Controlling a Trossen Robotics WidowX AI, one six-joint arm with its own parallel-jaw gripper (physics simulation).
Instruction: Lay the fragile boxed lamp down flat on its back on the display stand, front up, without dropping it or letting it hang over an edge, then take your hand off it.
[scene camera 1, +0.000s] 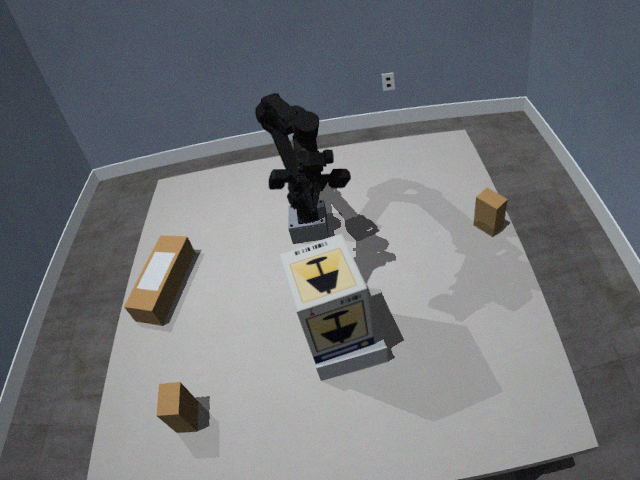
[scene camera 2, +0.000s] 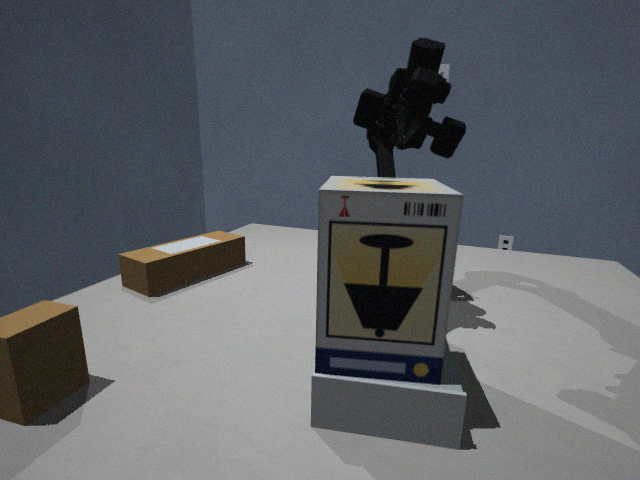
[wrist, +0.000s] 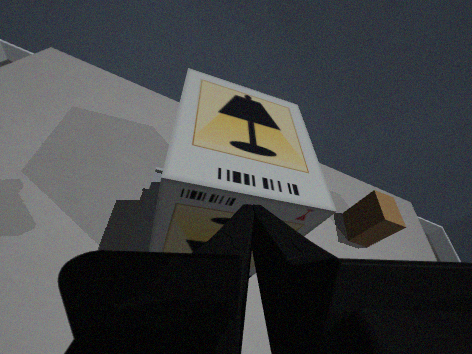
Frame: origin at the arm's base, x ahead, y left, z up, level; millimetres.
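Seen in the pictures: gripper, fingertip midpoint: (scene camera 1: 313, 212) (scene camera 2: 400, 146) (wrist: 251, 213); arm's base at its link origin: (scene camera 1: 307, 215).
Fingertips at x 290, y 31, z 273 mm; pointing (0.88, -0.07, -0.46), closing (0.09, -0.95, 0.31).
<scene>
Offsets run from my fingertips to a thing's top centre. Level surfaces: height alone.
The boxed lamp @(dz -45, dx +135, dy -9 mm) (scene camera 1: 330, 299) (scene camera 2: 385, 289) (wrist: 250, 135) is a white box with yellow lamp pictures, taller than it is wide. It rests on the low grey display stand (scene camera 1: 354, 361) (scene camera 2: 387, 410). Its side towards scene camera 2 shows the lamp upside down, with a dark blue band at the bottom. Another lamp picture with a barcode faces up. My gripper (scene camera 2: 402, 139) (wrist: 251, 213) is shut and empty, on the arm's side of the box. In the wrist view the fingertips overlap the arm-facing side near its top edge; I cannot tell if they touch. The far lower part is hidden.
A long brown carton @(dz -261, dx -180, dy -533 mm) (scene camera 1: 161, 279) (scene camera 2: 183, 263) with a white label lies at the left. A small brown block @(dz -221, dx +296, dy -437 mm) (scene camera 1: 177, 408) (scene camera 2: 43, 361) (wrist: 375, 220) stands at the near left, and another small brown block @(dz -221, dx -149, dy +526 mm) (scene camera 1: 490, 211) stands at the right edge of the pale table @(dz -341 mm) (scene camera 1: 248, 413).
</scene>
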